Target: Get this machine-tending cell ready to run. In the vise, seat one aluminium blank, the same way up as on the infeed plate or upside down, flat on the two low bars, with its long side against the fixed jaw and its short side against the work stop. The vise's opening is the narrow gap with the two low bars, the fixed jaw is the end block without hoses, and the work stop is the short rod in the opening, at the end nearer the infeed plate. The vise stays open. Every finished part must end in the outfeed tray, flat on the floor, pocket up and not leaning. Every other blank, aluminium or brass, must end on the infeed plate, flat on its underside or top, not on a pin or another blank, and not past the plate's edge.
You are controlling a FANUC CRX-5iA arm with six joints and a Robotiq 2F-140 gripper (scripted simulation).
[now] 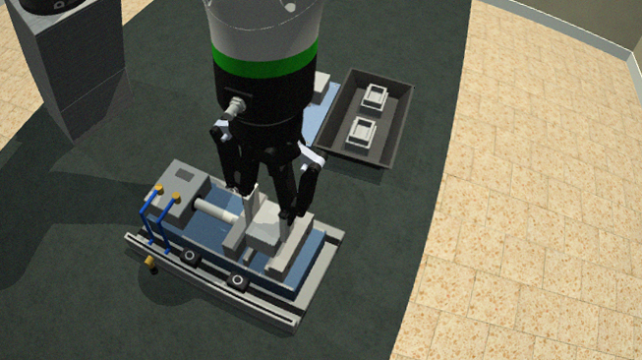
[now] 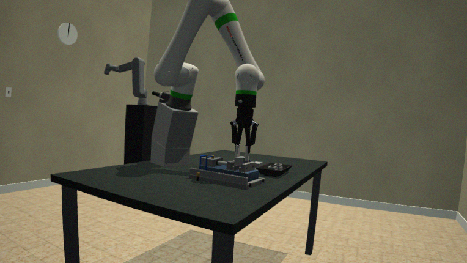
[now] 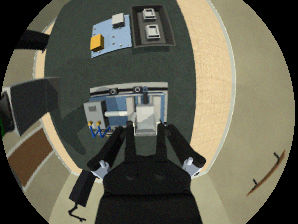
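Now: hand 4 cm above the aluminium blank. Round my hand: vise (7 cm behind, 1 cm to the left, 10 cm below); blue work stop (1 cm ahead, 7 cm to the left, 8 cm below); hose block (16 cm behind, 2 cm to the left, 6 cm below).
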